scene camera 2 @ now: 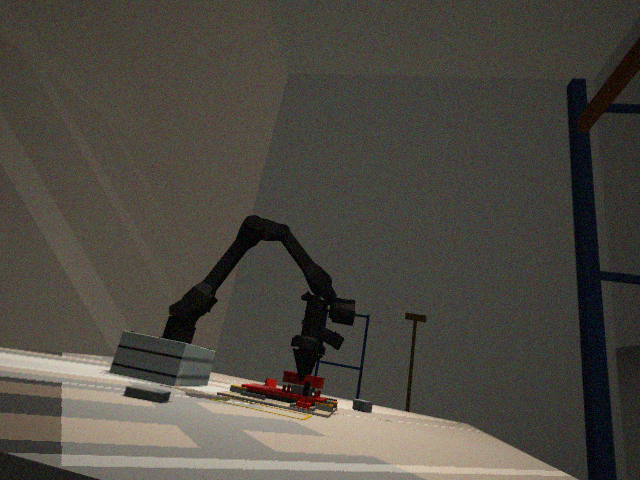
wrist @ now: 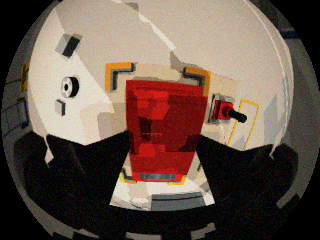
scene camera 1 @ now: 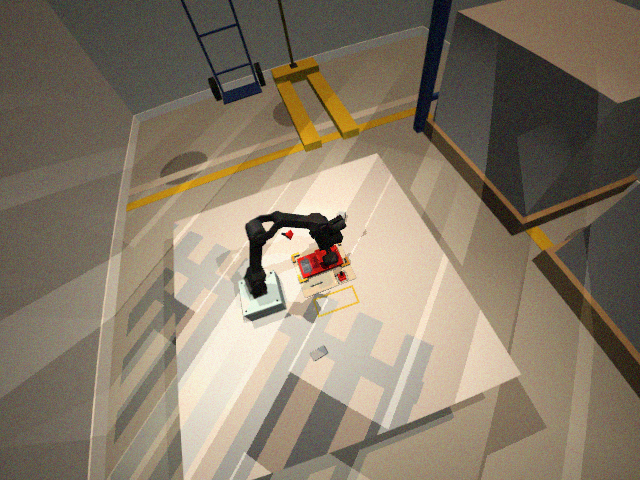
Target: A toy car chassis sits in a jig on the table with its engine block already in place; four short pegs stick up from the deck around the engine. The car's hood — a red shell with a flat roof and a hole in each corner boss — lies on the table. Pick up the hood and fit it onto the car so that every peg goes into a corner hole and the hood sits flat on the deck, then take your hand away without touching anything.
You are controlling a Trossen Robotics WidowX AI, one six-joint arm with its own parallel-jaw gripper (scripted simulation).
Labels:
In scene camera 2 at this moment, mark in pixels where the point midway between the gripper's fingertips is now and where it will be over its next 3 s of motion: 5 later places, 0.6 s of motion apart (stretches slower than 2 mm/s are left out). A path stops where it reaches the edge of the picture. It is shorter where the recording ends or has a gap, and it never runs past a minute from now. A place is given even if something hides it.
My gripper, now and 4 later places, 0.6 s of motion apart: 303, 380; 303, 384; 302, 387; 303, 378; 307, 359

